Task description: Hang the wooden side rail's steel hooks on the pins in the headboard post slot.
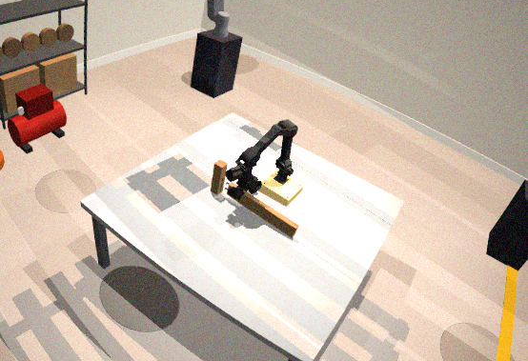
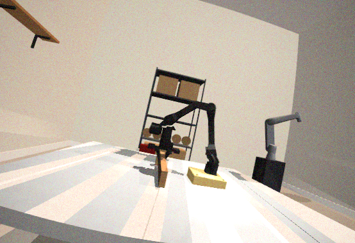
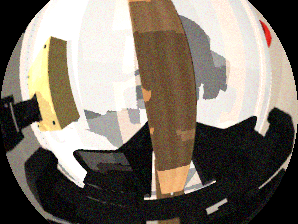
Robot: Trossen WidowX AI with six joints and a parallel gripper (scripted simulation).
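The wooden headboard post lies 140 mm to the right of my gripper tip and 40 mm above it.
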